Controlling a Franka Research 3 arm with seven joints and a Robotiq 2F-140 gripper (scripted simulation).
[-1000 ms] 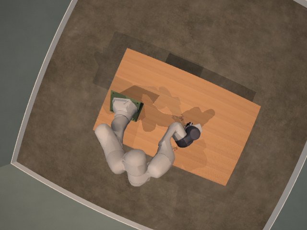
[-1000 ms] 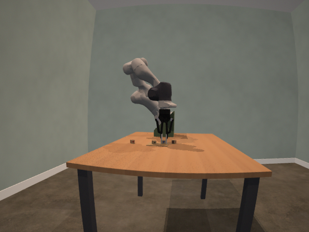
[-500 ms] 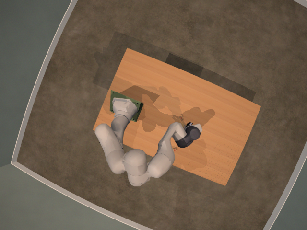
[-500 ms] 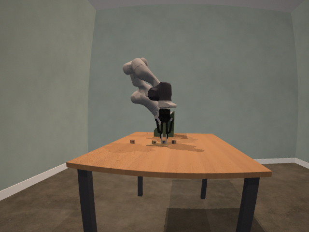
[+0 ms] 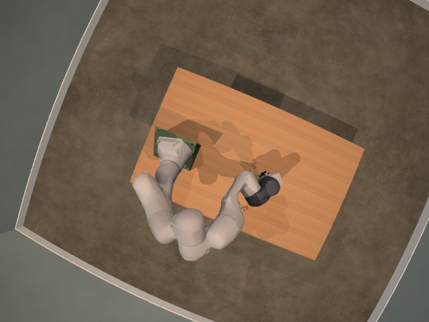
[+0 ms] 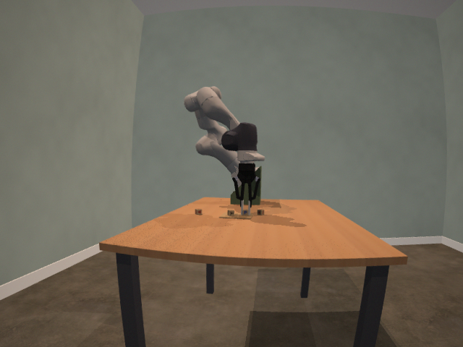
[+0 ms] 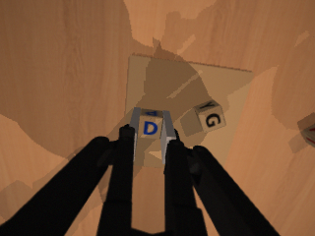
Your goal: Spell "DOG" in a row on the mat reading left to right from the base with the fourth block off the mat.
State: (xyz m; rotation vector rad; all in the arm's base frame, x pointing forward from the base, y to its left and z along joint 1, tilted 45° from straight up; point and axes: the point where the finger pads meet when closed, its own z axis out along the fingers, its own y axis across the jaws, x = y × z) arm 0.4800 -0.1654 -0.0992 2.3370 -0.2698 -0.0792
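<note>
The mat lies 1 cm behind my hand, 4 cm to the right of it and 4 cm below it. The rest, counted from my hand: G block (7 cm to the right, 2 cm below).
</note>
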